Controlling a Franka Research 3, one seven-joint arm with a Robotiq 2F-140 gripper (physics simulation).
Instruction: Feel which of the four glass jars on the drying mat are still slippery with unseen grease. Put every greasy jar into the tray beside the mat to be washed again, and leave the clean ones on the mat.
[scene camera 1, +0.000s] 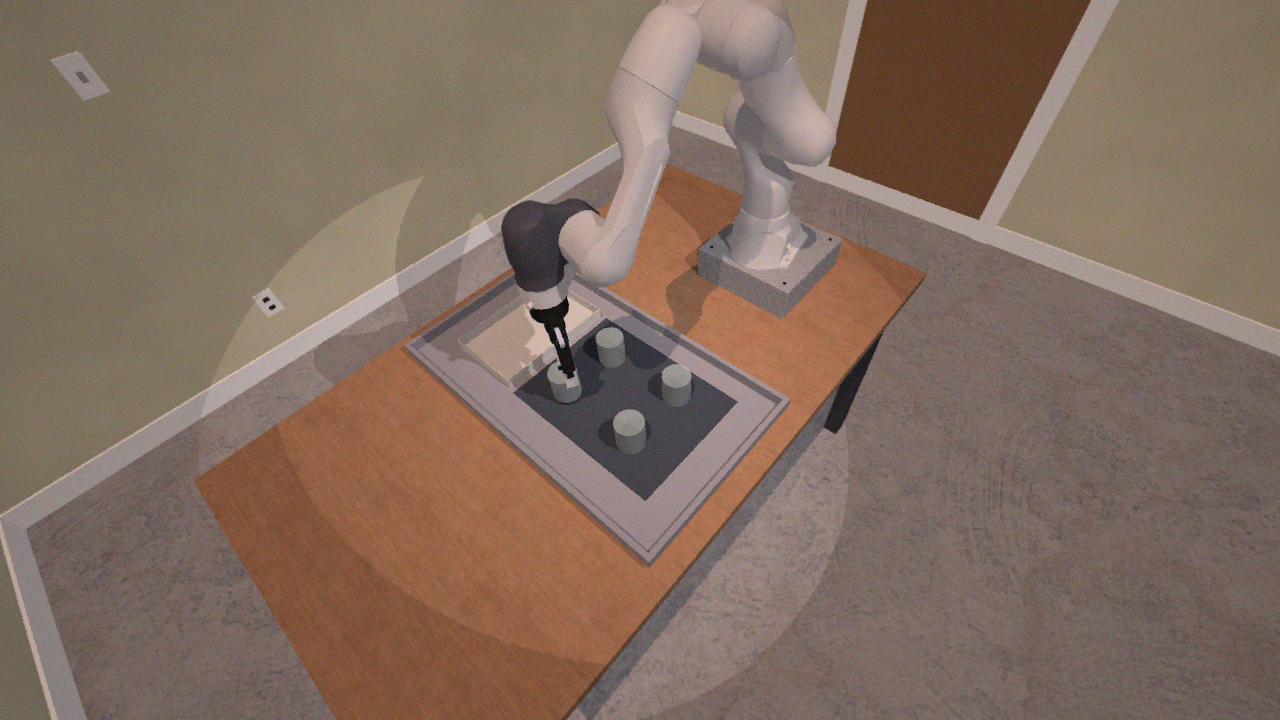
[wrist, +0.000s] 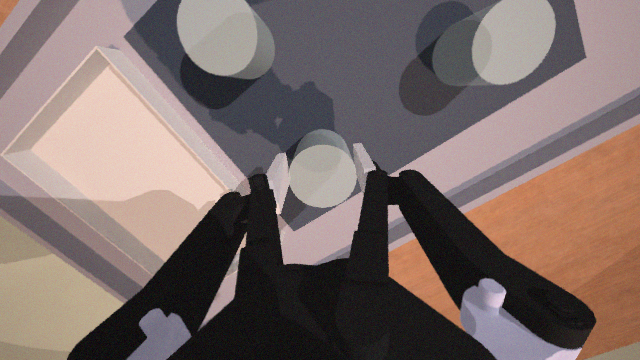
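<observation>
My gripper (scene camera 1: 569, 374) (wrist: 320, 161) is shut on a pale grey-green glass jar (scene camera 1: 563, 388) (wrist: 323, 182), with one pad at each side of it. This jar stands upright at the corner of the dark drying mat (scene camera 1: 646, 479) (wrist: 370, 95) near the tray. A second jar (scene camera 1: 610, 348) (wrist: 217, 37) stands at the back beside the tray. A third jar (scene camera 1: 629, 432) (wrist: 514, 42) stands towards the front, and a fourth jar (scene camera 1: 676, 385) stands at the right on the mat. Grease cannot be seen on any jar. The cream tray (scene camera 1: 486, 363) (wrist: 150, 95) holds no jar.
A large, low-rimmed grey surround (scene camera 1: 572, 479) (wrist: 520, 117) encloses the mat and the tray. It lies on the wooden table (scene camera 1: 402, 501) (wrist: 540, 180). The arm's base block (scene camera 1: 747, 288) stands at the back right of the table.
</observation>
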